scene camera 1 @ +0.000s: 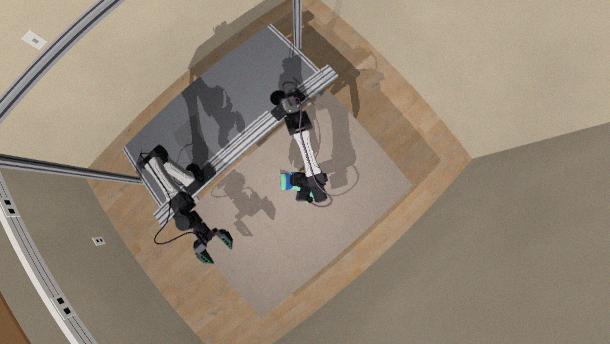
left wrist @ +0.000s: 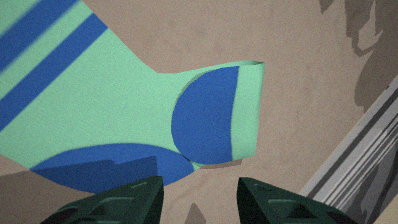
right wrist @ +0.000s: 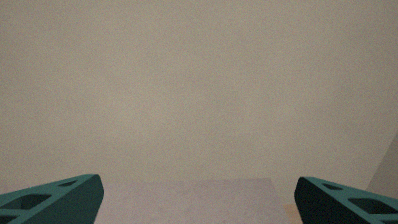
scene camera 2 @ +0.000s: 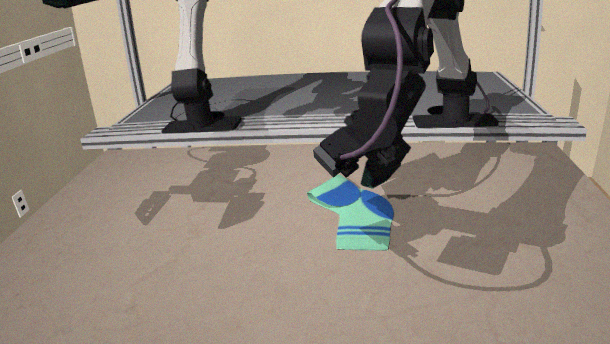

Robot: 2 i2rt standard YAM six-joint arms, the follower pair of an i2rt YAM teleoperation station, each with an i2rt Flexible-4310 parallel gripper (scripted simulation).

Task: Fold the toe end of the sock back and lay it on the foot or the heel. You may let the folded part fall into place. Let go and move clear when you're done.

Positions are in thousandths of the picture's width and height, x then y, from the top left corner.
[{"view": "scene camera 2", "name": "left gripper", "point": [584, 510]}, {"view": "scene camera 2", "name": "mint-green sock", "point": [599, 632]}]
